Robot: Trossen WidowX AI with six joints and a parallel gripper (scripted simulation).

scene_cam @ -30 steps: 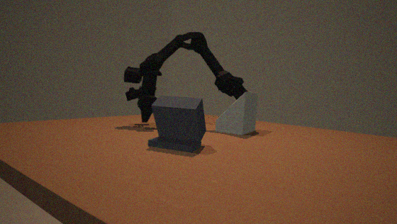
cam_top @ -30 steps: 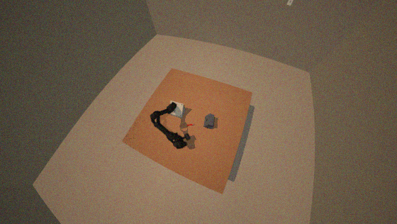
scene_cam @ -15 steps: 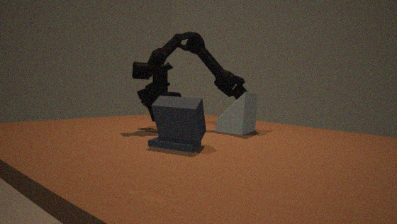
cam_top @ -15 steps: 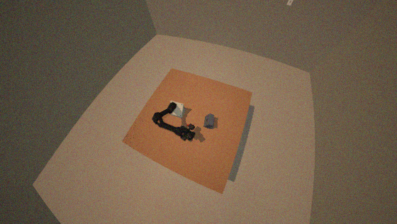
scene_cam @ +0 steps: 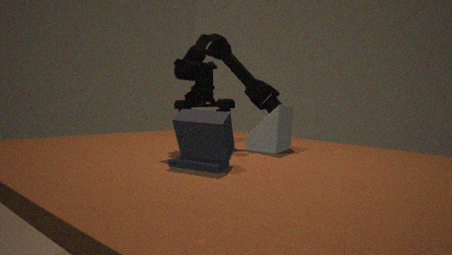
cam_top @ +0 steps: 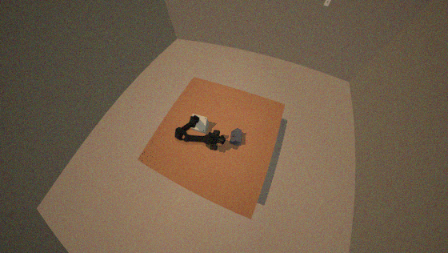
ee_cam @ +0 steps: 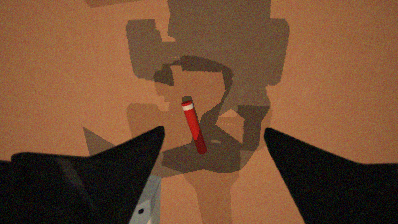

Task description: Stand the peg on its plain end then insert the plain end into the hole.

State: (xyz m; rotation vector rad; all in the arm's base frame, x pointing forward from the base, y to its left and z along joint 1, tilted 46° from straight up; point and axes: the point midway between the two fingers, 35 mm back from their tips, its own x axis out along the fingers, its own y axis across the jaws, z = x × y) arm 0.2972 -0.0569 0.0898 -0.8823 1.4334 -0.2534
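Right now the red peg is 6 cm below my gripper tip, 3 cm to the left of it and 2 cm behind it. Also, from my gripper tip: sloped panel: 14 cm to the left, 14 cm ahead, 1 cm above.
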